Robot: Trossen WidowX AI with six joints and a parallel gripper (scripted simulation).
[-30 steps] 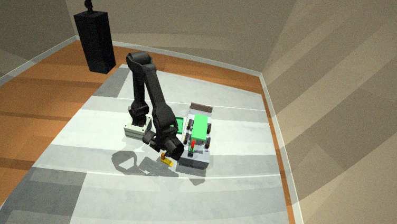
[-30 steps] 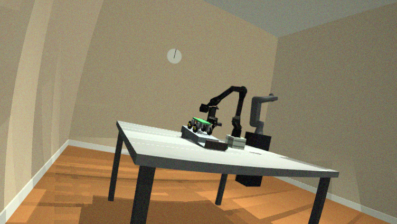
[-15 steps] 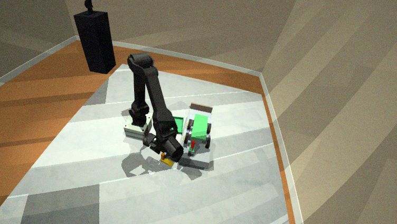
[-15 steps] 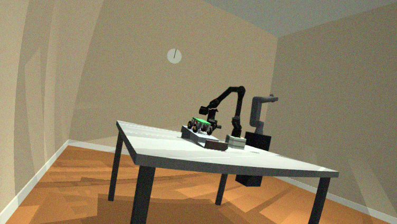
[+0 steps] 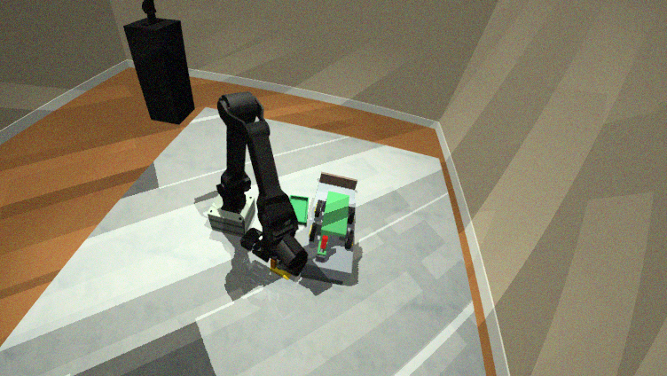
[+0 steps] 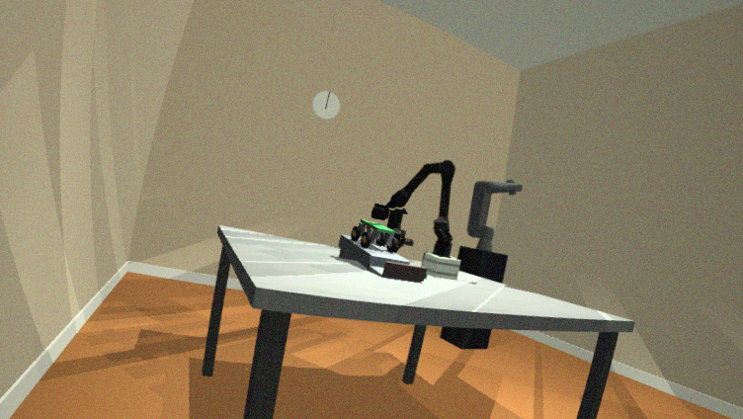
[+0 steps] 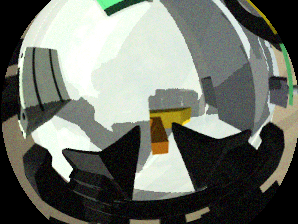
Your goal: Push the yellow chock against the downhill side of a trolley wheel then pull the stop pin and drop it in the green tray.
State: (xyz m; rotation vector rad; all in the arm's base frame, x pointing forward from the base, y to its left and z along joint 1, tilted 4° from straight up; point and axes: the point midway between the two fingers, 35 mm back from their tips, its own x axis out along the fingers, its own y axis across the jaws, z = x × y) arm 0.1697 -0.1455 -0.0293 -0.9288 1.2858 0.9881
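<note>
Right now my gripper tip is 130 mm short of the red-headed stop pin, 100 mm below it and 30 mm to the right of it. From my gripper tip the other things lie so: green-topped trolley 150 mm ahead, 140 mm to the left, 90 mm above; yellow chock 20 mm ahead, 10 mm to the right, 10 mm below; dark brown block 410 mm to the left, 160 mm ahead.
</note>
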